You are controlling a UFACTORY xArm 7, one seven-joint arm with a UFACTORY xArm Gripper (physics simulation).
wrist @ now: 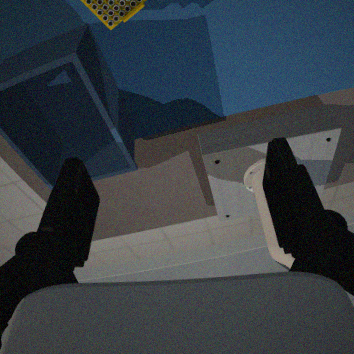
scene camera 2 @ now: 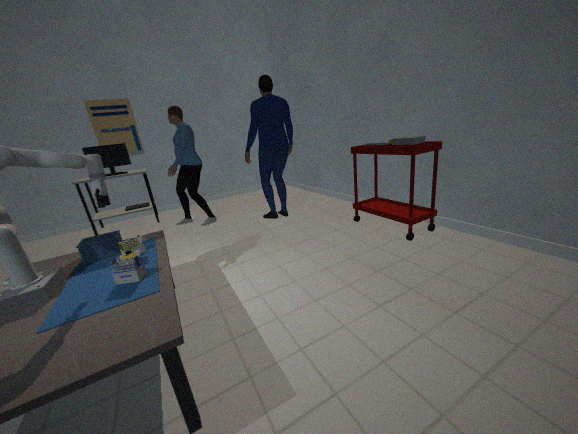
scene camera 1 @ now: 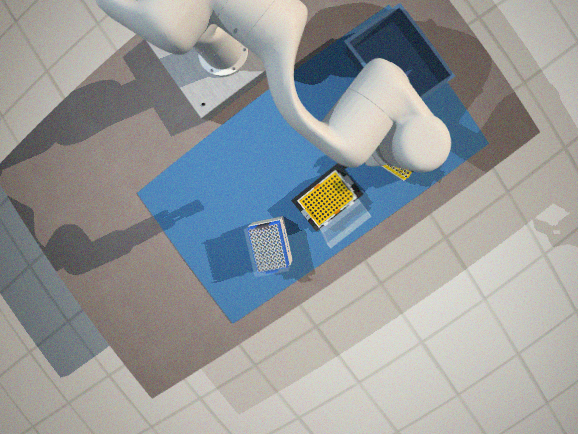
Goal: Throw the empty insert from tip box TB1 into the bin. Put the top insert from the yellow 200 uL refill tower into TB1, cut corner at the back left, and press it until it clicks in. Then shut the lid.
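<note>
Tip box TB1 stands on the blue mat with its clear lid open; a yellow insert with dark holes sits in it. The yellow refill tower is partly covered by the arm in scene camera 1 and cut by the top edge in the wrist view. The blue bin stands at the mat's far corner; no insert can be made out in its dark inside. My gripper is open and empty, high above the table; the arm hides it in scene camera 1.
A white and blue box of grey tips stands beside TB1. The arm's base plate is at the mat's edge. Two people and a red cart are beyond the table.
</note>
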